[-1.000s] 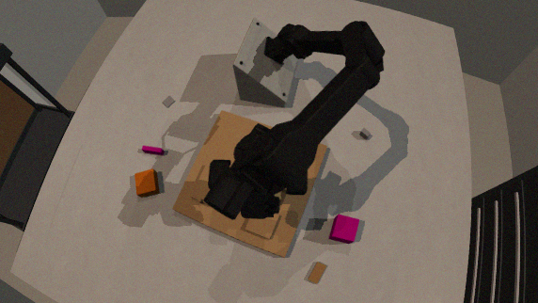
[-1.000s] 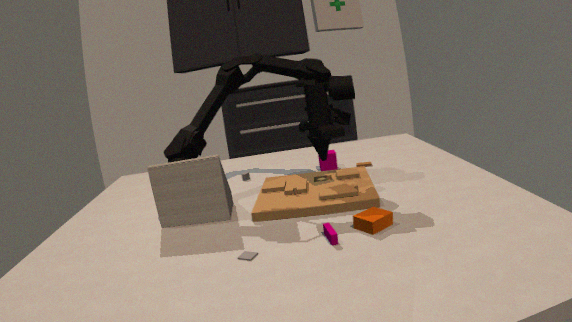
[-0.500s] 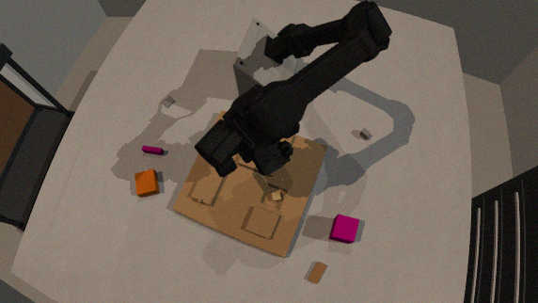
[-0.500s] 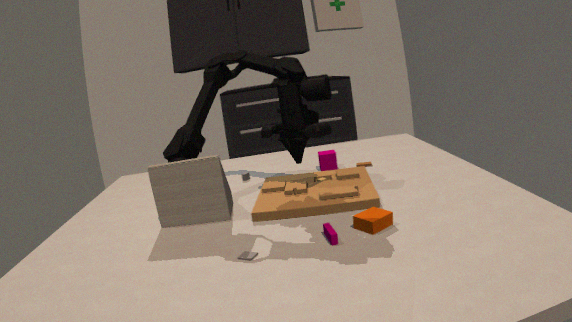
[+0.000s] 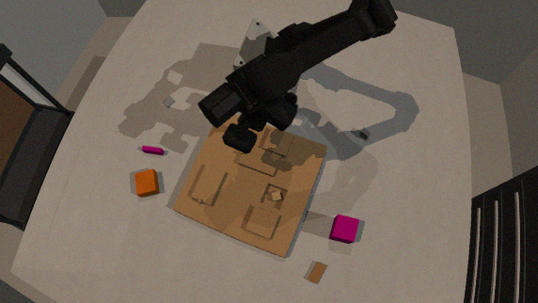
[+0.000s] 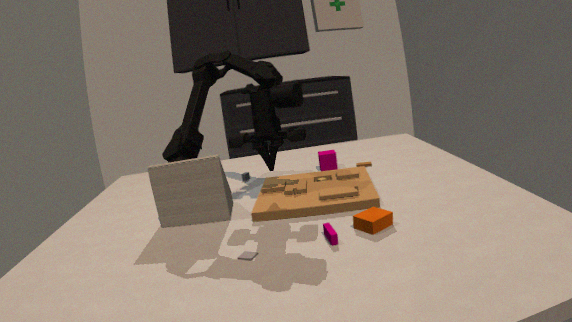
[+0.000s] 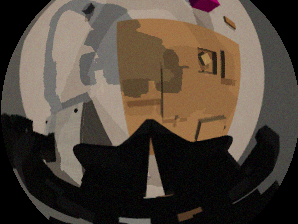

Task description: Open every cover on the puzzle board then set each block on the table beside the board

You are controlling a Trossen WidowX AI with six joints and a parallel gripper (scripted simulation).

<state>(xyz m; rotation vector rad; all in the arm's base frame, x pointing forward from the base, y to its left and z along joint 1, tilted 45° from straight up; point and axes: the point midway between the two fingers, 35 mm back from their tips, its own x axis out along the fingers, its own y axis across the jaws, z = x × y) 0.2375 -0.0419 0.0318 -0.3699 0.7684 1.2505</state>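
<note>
Right now my gripper tip is 100 mm short of the tan puzzle board, 30 mm to the left of it and 60 mm above it. Round my gripper tip: magenta bar (60 mm ahead, 290 mm to the right, 70 mm below); grey block (60 mm behind, 270 mm to the left, 70 mm below); magenta cube (210 mm ahead, 220 mm to the left, 60 mm below).
</note>
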